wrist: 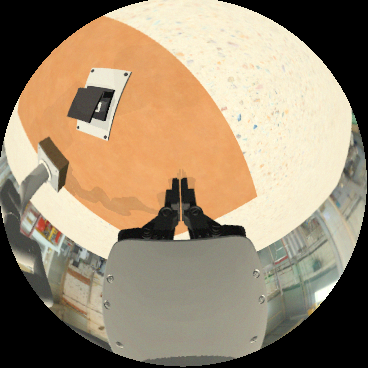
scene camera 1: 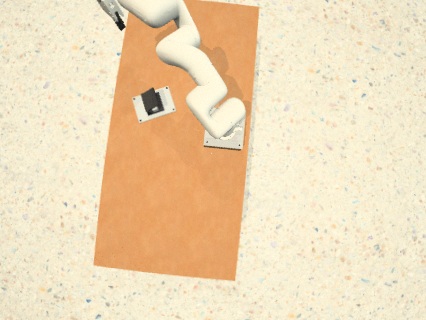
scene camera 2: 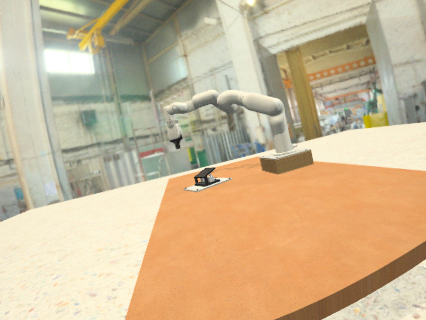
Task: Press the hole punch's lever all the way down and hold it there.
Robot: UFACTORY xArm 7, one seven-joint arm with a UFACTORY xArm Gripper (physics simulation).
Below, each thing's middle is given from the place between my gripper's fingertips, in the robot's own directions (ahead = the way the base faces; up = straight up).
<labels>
I see the hole punch lever [wrist: 85,101] 60 mm behind my hand, 300 mm to the left of it and 170 mm below it. Round my hand: white base plate [wrist: 111,78] 60 mm behind, 300 mm to the left, 240 mm below.
</labels>
